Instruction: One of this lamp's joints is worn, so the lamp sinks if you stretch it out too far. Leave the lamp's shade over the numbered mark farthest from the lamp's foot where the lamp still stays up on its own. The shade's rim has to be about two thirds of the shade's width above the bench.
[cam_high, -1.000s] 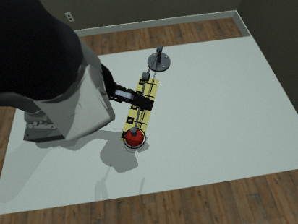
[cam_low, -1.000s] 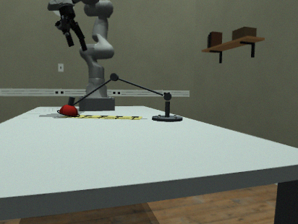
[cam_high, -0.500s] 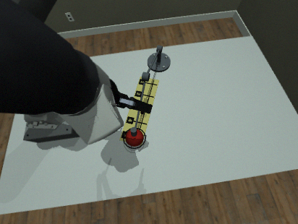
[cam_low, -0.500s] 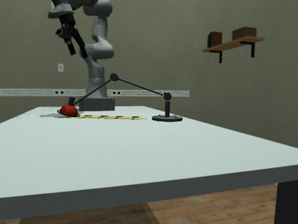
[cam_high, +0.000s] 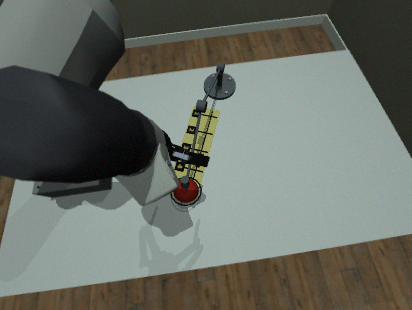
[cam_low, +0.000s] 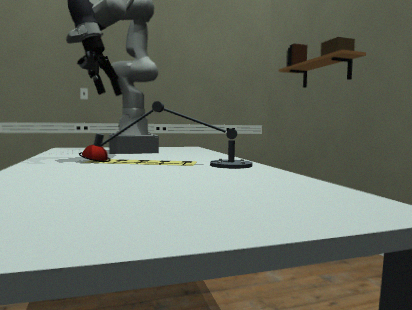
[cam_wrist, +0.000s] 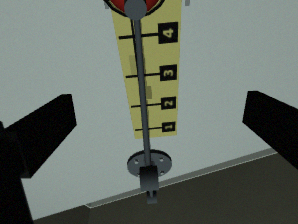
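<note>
My gripper is now 280 mm above the yellow numbered strip, 120 mm to the right of it and 40 mm short of it. Round my hand: round dark lamp foot 430 mm to the left, 250 mm below, 210 mm ahead.
</note>
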